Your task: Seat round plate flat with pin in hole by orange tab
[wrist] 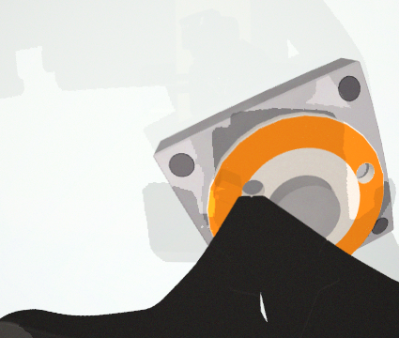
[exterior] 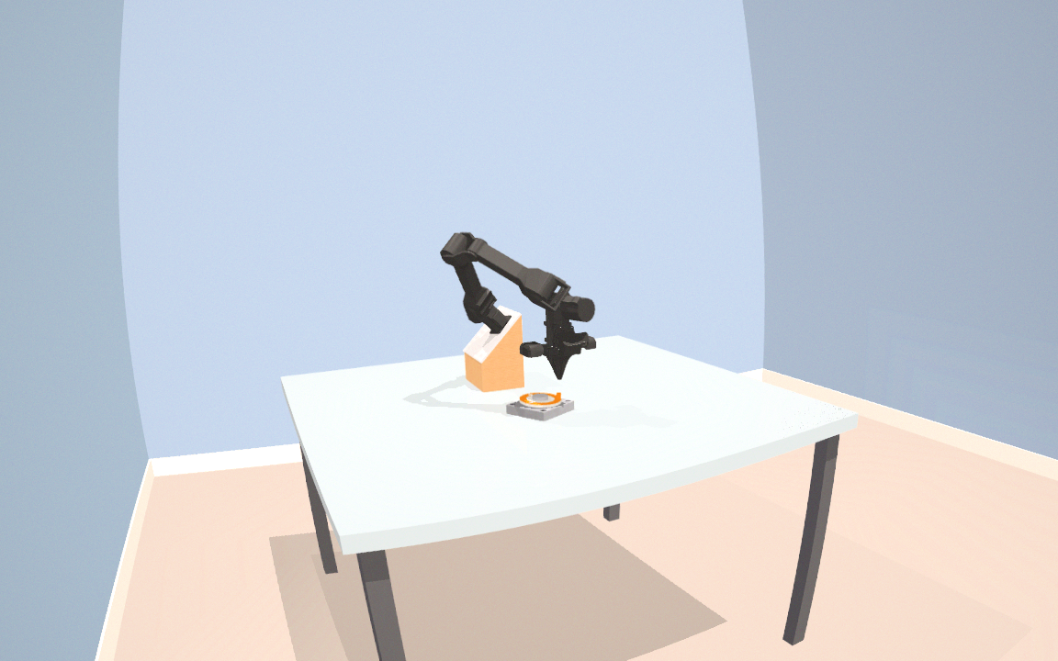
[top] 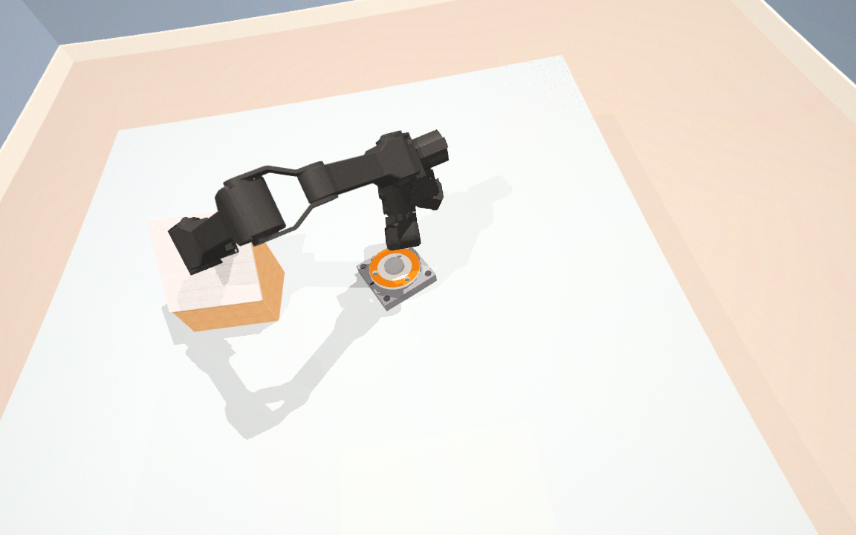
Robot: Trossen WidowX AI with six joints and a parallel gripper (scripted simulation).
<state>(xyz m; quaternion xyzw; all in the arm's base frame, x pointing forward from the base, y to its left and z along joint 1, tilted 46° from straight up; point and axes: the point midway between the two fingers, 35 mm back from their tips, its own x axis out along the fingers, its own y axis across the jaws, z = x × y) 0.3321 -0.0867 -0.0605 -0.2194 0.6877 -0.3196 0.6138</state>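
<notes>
The grey base lies 60 mm below my gripper tip, 40 mm behind it and 30 mm to the right of it.
</notes>
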